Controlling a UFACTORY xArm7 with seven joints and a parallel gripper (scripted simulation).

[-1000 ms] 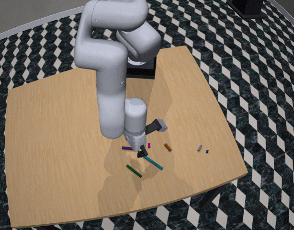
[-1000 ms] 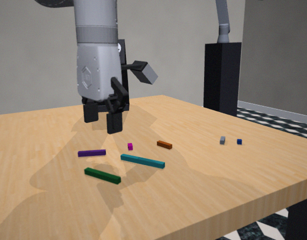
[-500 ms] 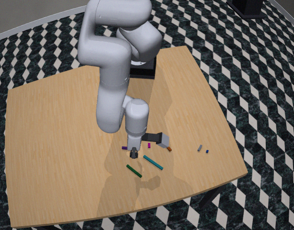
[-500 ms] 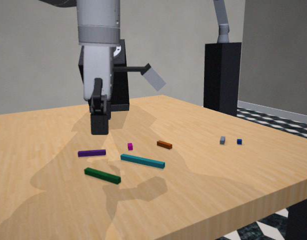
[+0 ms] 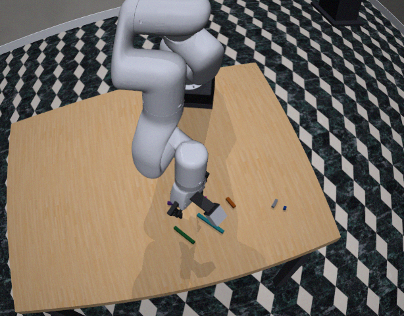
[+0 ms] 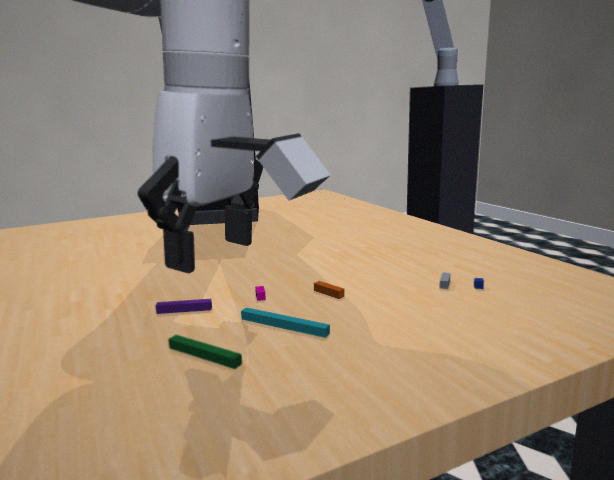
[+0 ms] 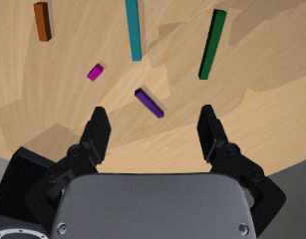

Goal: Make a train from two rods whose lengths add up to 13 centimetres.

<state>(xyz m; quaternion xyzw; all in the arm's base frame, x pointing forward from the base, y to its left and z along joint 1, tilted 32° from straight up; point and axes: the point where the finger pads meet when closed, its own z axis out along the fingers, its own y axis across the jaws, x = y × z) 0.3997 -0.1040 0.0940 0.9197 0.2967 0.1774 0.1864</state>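
Right now my hand is 50 mm short of the grey rod, 270 mm to the right of it and 80 mm above it. The rest, counted from my hand: purple rod: 50 mm behind, 20 mm to the right, 80 mm below; green rod: 60 mm ahead, 30 mm to the right, 80 mm below; magenta rod: 30 mm behind, 60 mm to the left, 80 mm below.
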